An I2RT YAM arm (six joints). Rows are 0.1 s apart.
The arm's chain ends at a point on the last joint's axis. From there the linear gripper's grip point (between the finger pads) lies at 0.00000 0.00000 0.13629 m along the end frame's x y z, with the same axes.
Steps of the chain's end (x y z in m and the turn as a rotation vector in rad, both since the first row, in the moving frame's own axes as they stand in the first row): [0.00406, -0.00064, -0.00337, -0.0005, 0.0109, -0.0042]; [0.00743, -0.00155, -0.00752, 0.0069, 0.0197, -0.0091]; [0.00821, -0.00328, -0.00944, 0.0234, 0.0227, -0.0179]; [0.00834, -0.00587, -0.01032, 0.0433, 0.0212, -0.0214]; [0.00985, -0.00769, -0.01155, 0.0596, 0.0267, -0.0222]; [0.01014, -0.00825, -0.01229, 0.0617, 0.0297, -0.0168]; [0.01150, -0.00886, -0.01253, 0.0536, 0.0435, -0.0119]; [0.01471, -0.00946, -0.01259, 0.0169, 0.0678, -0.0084]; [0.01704, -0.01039, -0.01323, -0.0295, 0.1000, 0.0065]
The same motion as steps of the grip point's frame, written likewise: [0.00555, -0.00057, -0.00338, -0.0005, 0.0109, -0.0042]; [0.01011, -0.00250, -0.00755, 0.0069, 0.0197, -0.0091]; [0.01127, -0.00650, -0.00951, 0.0234, 0.0227, -0.0179]; [0.01116, -0.01180, -0.01048, 0.0433, 0.0212, -0.0214]; [0.01340, -0.01585, -0.01184, 0.0596, 0.0267, -0.0222]; [0.01411, -0.01669, -0.01261, 0.0617, 0.0297, -0.0168]; [0.01738, -0.01619, -0.01285, 0.0536, 0.0435, -0.0119]; [0.02393, -0.01180, -0.01292, 0.0169, 0.0678, -0.0084]; [0.03063, -0.00633, -0.01397, -0.0295, 0.1000, 0.0065]
